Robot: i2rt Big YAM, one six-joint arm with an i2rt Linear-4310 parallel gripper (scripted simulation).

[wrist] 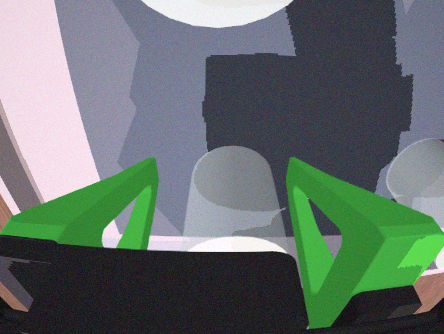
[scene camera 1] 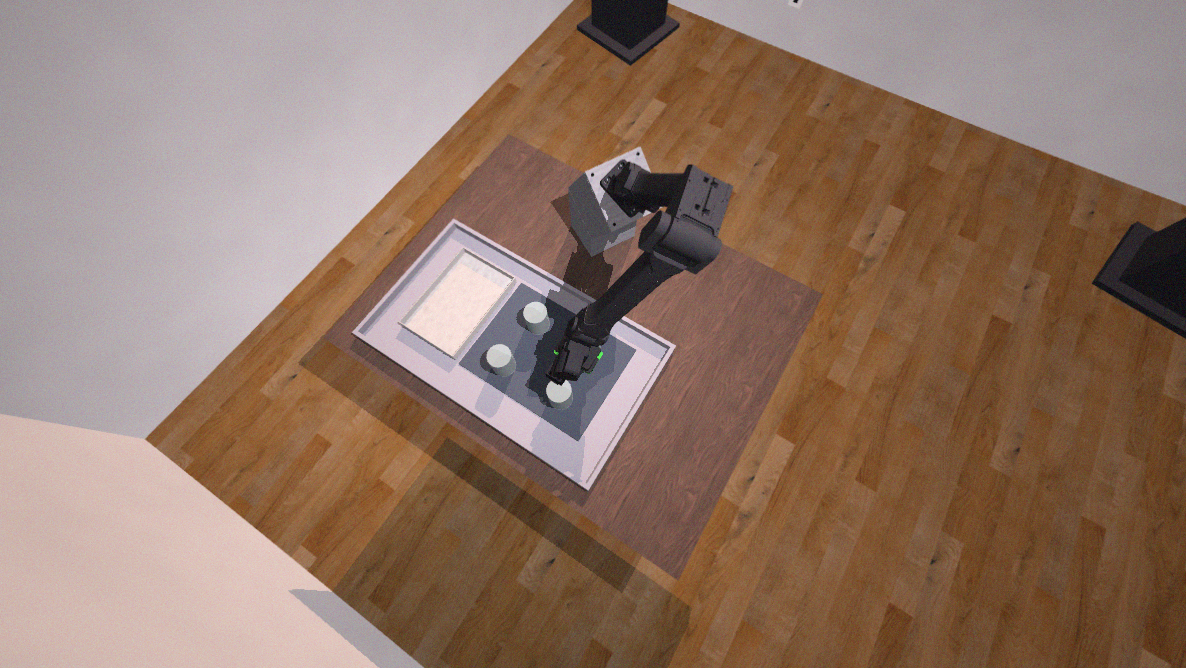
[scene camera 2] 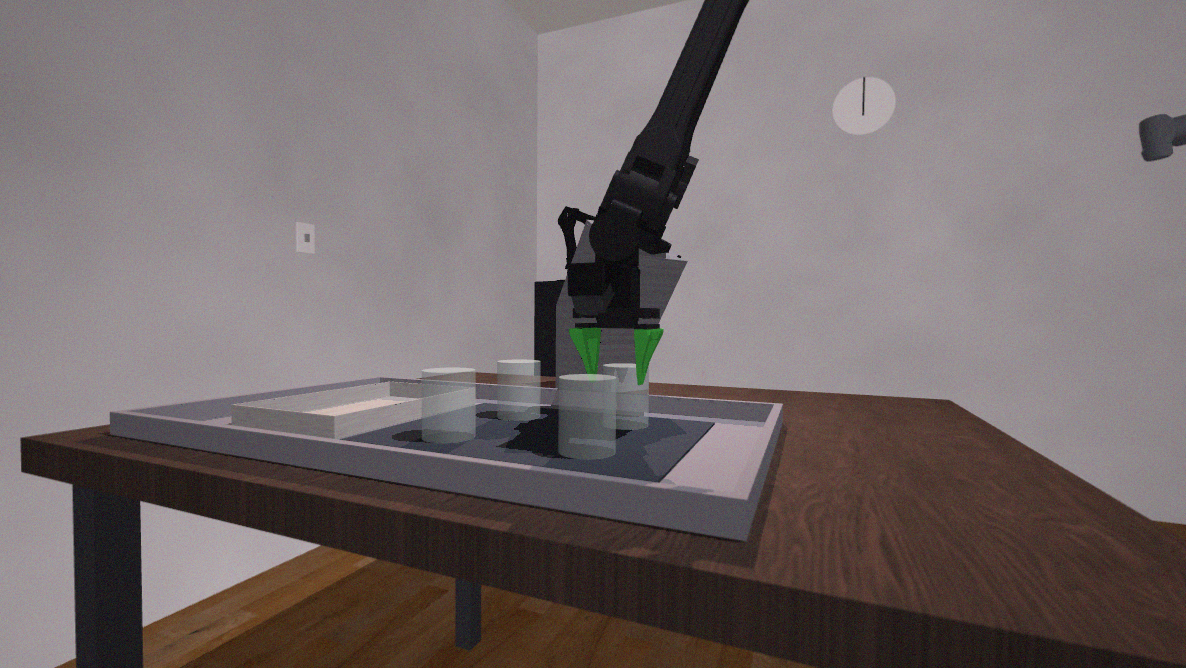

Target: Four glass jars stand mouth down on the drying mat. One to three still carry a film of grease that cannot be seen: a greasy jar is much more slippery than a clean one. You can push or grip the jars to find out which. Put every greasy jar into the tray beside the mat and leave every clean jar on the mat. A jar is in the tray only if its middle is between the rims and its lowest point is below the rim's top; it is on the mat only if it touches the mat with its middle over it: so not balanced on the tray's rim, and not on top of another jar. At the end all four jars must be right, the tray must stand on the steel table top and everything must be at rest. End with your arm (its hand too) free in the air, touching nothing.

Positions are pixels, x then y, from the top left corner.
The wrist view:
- my gripper: 222, 168
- jar: 233, 206
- dark drying mat: 346, 94
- rimmed steel top: 50, 141
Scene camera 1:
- cream tray: 450, 312
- jar: 500, 358
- dark drying mat: 534, 354
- rimmed steel top: 581, 458
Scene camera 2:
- my gripper: 616, 383
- jar: 632, 400
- jar: 587, 402
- cream tray: 353, 409
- jar: 518, 381
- jar: 448, 394
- dark drying mat: 649, 454
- rimmed steel top: 716, 462
